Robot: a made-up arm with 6 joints.
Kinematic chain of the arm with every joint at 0, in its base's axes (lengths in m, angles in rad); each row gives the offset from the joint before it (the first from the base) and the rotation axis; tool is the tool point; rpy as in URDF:
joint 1: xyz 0 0 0.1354 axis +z
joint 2: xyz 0 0 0 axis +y
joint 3: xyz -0.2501 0 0.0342 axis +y
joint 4: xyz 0.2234 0 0.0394 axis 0.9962 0 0.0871
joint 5: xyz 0 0 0 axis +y
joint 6: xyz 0.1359 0 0.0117 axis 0.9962 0 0.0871
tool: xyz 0 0 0 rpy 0 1.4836 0
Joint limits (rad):
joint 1: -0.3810..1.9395
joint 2: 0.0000..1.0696
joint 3: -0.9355..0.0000
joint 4: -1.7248..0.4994
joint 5: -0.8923..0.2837
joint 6: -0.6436..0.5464
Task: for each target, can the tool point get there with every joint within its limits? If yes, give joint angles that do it. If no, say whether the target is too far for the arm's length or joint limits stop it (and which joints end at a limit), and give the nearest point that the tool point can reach.
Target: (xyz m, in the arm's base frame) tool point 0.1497 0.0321 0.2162
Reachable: yes | joints 0.1422 0.4967 -0.1355 -0.7776 -0.1118 -0.2270
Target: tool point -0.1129 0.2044 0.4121
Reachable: yes | joints 1.7560 0.9744 -0.8382 -1.0003 -0.6937 -0.4441
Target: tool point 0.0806 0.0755 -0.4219
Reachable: no: joint limits stop it (at a limit: joint 2, joint 3, joint 5) | nearest point 0.0675 0.0632 0.0640 | short by 0.486 m
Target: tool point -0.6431 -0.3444 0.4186
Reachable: no: too far | nearest point -0.1720 -0.0921 0.5013 | short by 0.541 m
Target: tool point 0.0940 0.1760 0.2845
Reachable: yes | joints 0.8580 0.7662 -0.3848 -0.8966 -0.4268 0.1467
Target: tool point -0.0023 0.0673 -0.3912
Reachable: no: joint limits stop it (at a limit: joint 2, joint 3, joint 5) | nearest point -0.0032 0.0924 0.0640 | short by 0.456 m
